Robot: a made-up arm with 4 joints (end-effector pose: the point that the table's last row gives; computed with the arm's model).
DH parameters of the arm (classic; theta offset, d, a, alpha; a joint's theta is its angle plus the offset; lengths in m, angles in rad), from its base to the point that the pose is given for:
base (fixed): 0 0 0 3.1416
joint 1: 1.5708 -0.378 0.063 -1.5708
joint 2: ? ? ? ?
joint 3: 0.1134 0 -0.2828 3.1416
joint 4: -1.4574 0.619 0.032 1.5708
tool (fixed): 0 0.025 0 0
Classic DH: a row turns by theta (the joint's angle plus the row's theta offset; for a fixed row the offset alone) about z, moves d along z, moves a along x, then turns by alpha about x.
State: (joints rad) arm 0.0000 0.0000 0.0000 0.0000
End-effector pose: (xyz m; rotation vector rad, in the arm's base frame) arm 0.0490 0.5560 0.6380 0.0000 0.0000 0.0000
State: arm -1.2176 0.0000 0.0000 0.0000
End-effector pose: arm -0.5047 0.2383 0.6380 0.0000 0.0000 1.2176
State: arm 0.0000 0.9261 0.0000 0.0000
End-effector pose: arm 0.0490 0.5168 0.0395 -0.9261 0.0000 0.0000
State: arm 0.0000 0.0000 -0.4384 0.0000
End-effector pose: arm 0.1789 0.5560 0.6091 0.0000 0.4384 0.0000
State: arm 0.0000 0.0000 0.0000 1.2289
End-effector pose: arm 0.0513 0.5560 0.5912 0.0000 1.2289 0.0000
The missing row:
joint 2: -1.5708 -0.049 0.046 -1.5708
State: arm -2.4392 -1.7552 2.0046 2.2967
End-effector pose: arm 0.1188 -0.0991 1.0192 0.5121 2.1911 1.8552
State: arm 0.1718 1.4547 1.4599 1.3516
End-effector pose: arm -0.2033 0.0256 -0.2390 -1.4552 0.0365 -0.0616
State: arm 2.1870 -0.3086 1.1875 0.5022
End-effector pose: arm 0.5368 -0.1172 0.6318 -0.5827 -0.7172 -2.1698
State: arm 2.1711 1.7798 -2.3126 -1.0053
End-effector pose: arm -0.5242 -0.0171 -0.1784 -0.1434 -2.0410 1.8669
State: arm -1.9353 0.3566 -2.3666 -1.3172
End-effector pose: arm -0.5140 0.1315 -0.0627 -1.1641 0.3618 1.5370
